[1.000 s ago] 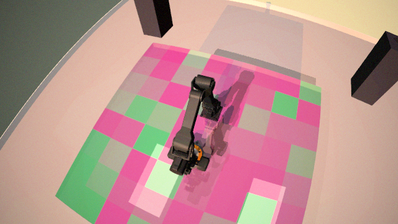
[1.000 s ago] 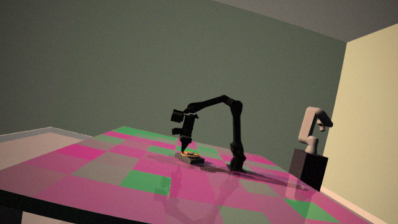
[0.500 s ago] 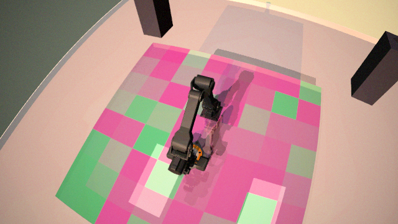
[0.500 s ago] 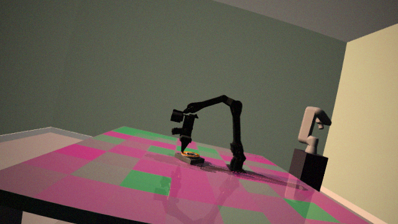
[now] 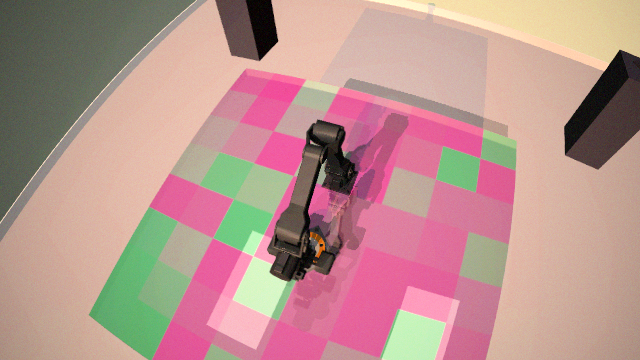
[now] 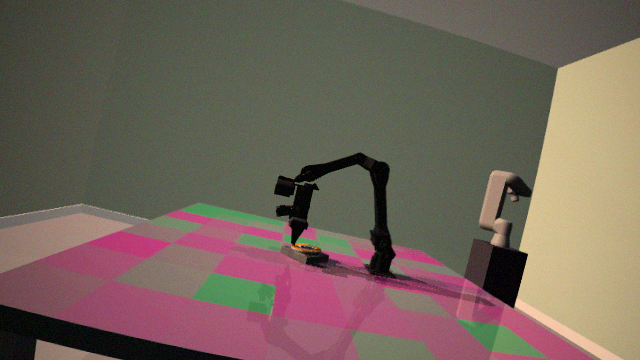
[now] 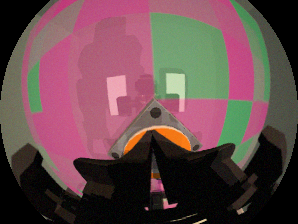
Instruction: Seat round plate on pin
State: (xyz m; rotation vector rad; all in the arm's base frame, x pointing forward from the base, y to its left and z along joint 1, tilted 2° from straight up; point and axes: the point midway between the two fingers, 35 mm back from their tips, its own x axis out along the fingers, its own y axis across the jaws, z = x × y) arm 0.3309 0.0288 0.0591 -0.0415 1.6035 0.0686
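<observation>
My gripper tip is 30 mm past the round plate and 10 mm to the left of it.
</observation>
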